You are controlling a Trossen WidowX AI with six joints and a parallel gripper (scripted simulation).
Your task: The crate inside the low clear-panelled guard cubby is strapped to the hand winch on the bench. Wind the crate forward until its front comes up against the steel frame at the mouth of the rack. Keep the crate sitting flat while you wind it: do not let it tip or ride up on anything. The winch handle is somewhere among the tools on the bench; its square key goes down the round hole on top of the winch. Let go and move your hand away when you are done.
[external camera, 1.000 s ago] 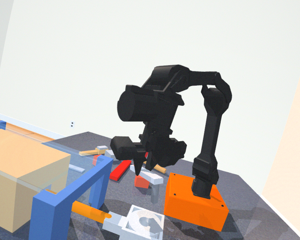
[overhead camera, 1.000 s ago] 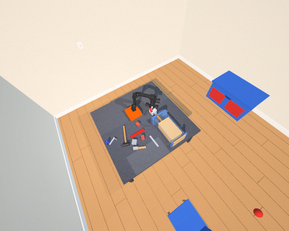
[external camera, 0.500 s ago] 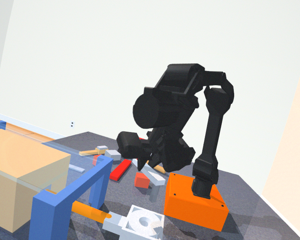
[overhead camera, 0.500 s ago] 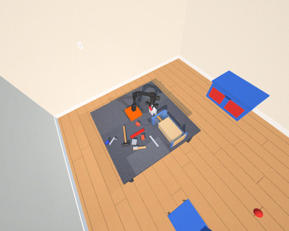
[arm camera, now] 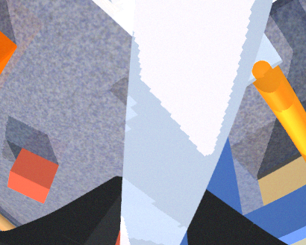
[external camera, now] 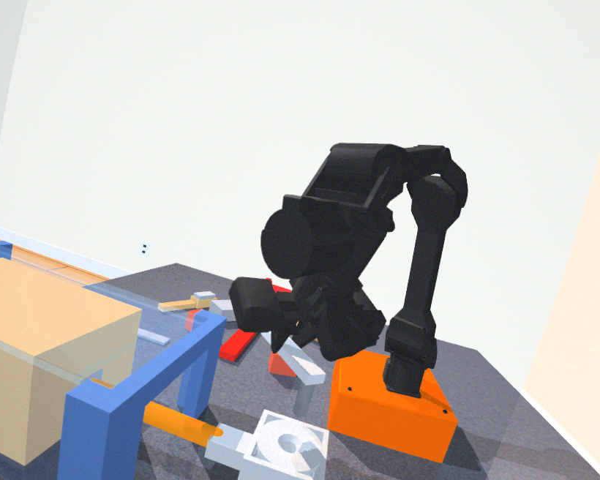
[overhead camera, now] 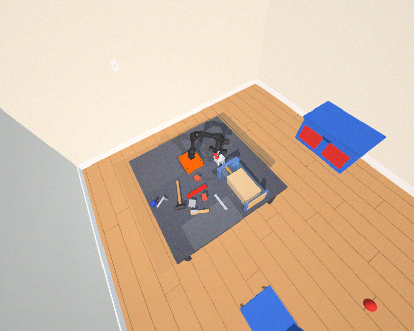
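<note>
The red knob is 20 mm ahead of my gripper tip, 30 mm to the right of it and 50 mm above it. The rest, counted from my gripper tip: blue frame 120 mm ahead, 50 mm to the left, 70 mm below; then white winch 60 mm behind, 40 mm to the left, 140 mm below; then winch handle 20 mm above.
</note>
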